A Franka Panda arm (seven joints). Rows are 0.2 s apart.
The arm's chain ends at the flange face. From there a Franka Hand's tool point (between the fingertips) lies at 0.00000 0.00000 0.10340 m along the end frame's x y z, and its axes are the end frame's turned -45 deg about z.
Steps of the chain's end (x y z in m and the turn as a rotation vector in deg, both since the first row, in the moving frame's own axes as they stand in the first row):
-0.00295 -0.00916 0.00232 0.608 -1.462 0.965
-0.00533 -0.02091 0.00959 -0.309 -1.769 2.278
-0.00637 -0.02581 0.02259 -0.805 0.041 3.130
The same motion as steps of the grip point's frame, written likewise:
0.00332 -0.01121 0.00228 1.464 -0.604 0.965
0.00840 -0.02047 0.00954 1.032 -1.469 2.278
0.01274 -0.02170 0.02258 -0.598 -0.540 3.130

